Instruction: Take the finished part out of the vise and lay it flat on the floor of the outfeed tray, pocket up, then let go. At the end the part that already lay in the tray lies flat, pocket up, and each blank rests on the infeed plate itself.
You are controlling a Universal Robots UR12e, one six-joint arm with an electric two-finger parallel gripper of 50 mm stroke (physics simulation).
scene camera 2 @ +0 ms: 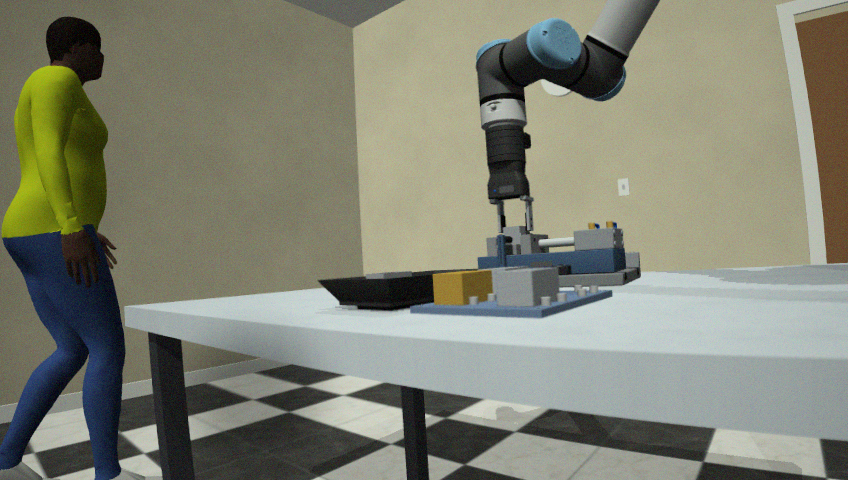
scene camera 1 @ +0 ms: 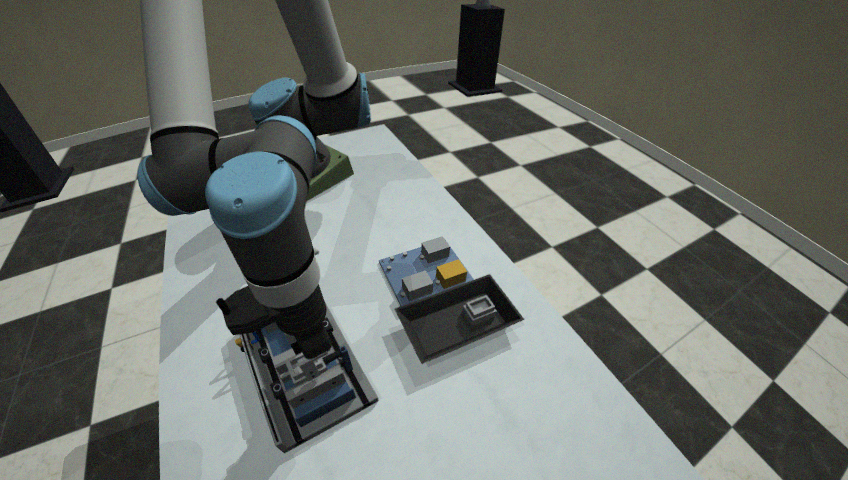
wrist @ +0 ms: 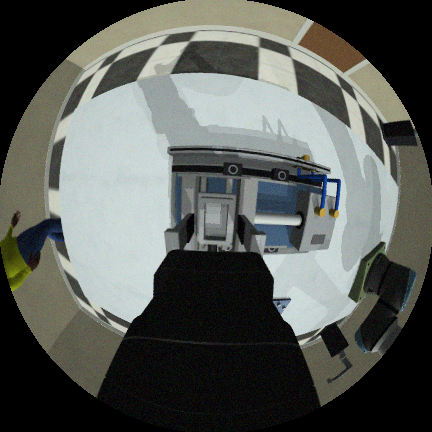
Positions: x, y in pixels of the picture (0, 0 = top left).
Labels:
gripper: scene camera 2; scene camera 1; wrist 215, 222
same spot on gripper: [scene camera 1: 308, 366] = [scene camera 2: 501, 210]

